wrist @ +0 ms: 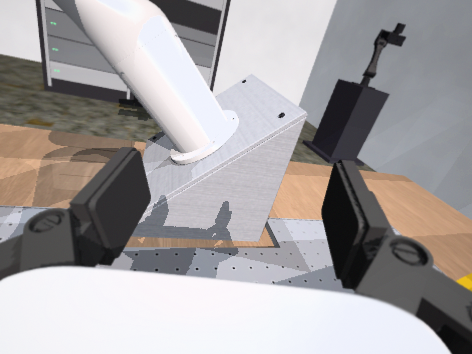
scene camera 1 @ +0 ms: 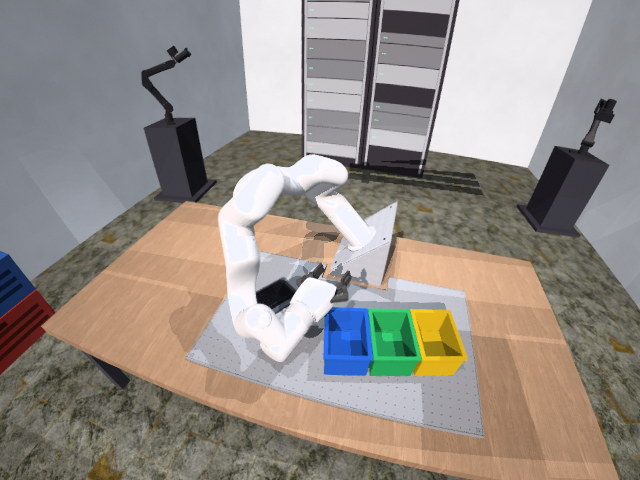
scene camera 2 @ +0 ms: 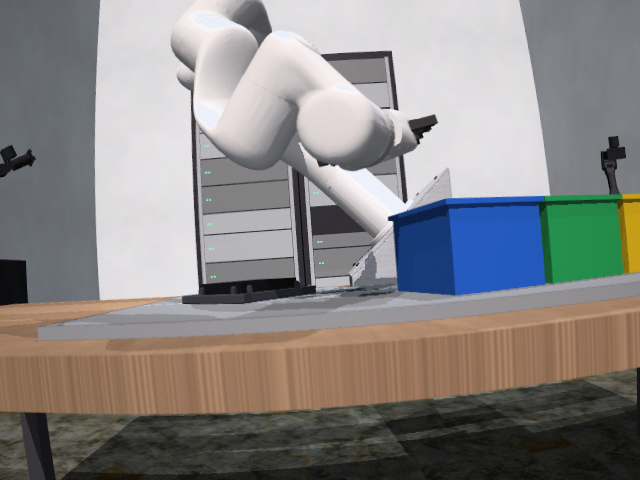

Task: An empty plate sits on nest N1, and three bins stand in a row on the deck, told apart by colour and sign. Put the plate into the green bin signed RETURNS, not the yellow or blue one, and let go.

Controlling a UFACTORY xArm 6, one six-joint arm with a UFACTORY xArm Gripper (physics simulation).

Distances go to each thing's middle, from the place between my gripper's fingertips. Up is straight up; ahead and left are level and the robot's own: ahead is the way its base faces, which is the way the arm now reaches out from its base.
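Labels:
I see that the dark nest (scene camera 2: pixel 243 298) is 20 cm below my hand, 21 cm to the right of it and 4 cm behind it. The black gridded plate (scene camera 2: pixel 258 285) is likewise 21 cm to the right of my hand and 4 cm behind it, but 19 cm below it.

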